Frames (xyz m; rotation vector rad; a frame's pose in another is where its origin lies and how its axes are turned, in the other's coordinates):
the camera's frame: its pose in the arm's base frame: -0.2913 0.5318 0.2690 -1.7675 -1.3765 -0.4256
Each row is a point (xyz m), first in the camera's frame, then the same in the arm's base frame.
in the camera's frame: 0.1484 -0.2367 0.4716
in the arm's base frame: -0.5605 1.0023 0.1875
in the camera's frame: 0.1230 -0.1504 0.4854
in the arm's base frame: -0.4932 0.9927 0.1269
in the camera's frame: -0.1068 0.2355 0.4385
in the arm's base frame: -0.2084 0.7921 -0.1605
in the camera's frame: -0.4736 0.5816 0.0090
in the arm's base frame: 0.0771 0.2110 -0.3002
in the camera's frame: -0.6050 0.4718 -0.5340
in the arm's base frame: 0.0509 -0.2868 -0.0251
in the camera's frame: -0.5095 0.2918 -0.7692
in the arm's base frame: -0.0296 -0.3997 0.2535
